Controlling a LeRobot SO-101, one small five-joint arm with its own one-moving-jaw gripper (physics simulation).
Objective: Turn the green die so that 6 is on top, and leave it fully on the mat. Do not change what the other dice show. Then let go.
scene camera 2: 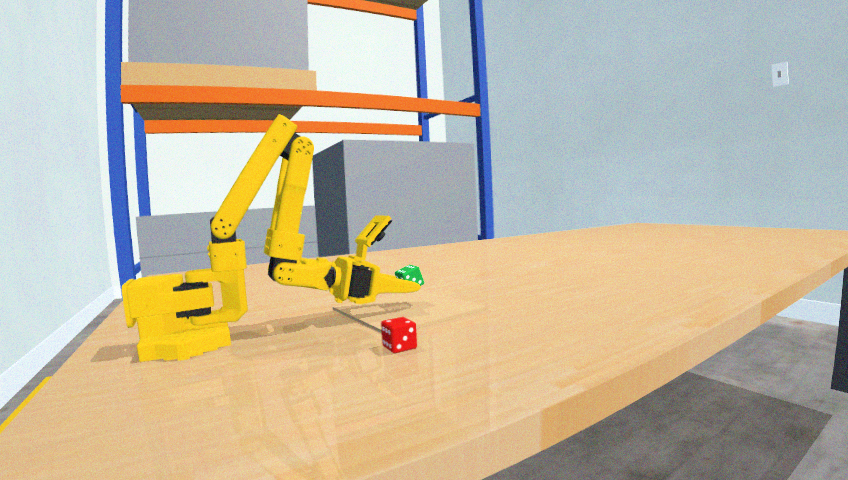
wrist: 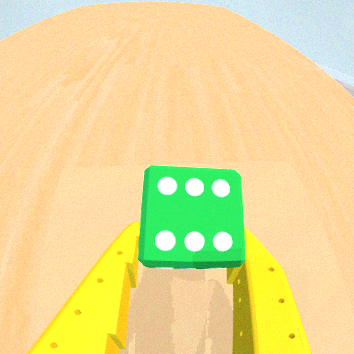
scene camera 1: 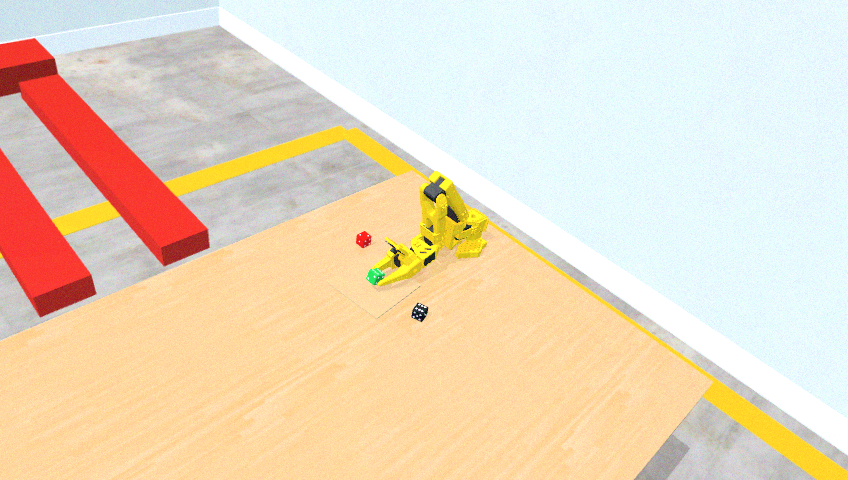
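Seen in the pictures: hand, tool point: [scene camera 2: 405, 283] [wrist: 145, 236] [scene camera 1: 379, 283]; arm's base, link origin: [scene camera 2: 205, 339] [scene camera 1: 455, 247].
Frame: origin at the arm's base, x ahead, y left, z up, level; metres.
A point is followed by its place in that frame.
The green die [scene camera 1: 375, 276] @(x 0.255, y 0.004, z 0.050 m) [scene camera 2: 410, 274] @(x 0.241, y -0.017, z 0.044 m) [wrist: 193, 215] @(x 0.241, y -0.004, z 0.049 m) is pressed between the two jaws of my gripper [scene camera 1: 376, 278] @(x 0.246, y 0.008, z 0.029 m) [scene camera 2: 414, 281] @(x 0.246, y 0.008, z 0.029 m) [wrist: 191, 245], which is shut on it. In the wrist view its 6 face is towards the camera. In scene view 2 the die is tilted, with the 6 face slanting up and back towards the arm, and hangs above the surface with a gap and a shadow below. The thin pale mat [scene camera 1: 371, 303] @(x 0.278, y 0.025, z 0.004 m) [wrist: 100, 200] @(x 0.276, y 0.033, z 0.004 m) lies below the die. The die's underside is hidden.
A red die [scene camera 1: 363, 239] @(x 0.179, y -0.120, z 0.025 m) [scene camera 2: 398, 334] @(x 0.163, y -0.143, z 0.017 m) stands to one side of the gripper, near the mat. A black die [scene camera 1: 420, 312] @(x 0.230, y 0.115, z 0.024 m) stands on the other side, outside the mat's edge. Both are on the wooden table [scene camera 1: 267, 386] @(x 0.552, y 0.068, z 0.000 m) [scene camera 2: 595, 297] @(x 0.452, y -0.128, z 0.000 m).
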